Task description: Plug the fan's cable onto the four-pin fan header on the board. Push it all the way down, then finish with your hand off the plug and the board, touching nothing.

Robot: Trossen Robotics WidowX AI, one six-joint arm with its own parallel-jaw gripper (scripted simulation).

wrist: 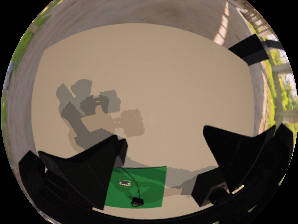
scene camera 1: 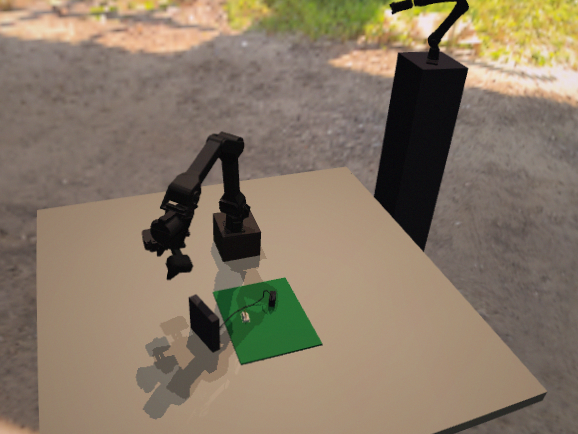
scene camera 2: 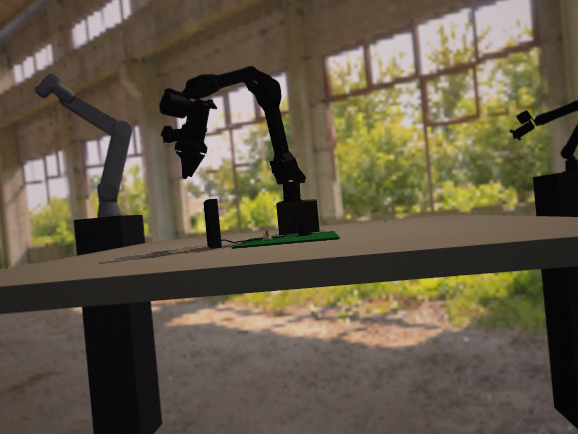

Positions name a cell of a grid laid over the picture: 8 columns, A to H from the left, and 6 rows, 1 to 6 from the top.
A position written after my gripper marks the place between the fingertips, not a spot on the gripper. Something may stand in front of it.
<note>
My gripper (scene camera 2: C3) is open, with nothing in its grasp. Further things: a green board (scene camera 1: D5) and a black fan (scene camera 1: C5).
My gripper also shows in the wrist view (wrist: E4) and in scene camera 1 (scene camera 1: C4). The green board shows as well in the wrist view (wrist: E5) and in scene camera 2 (scene camera 2: E4).
</note>
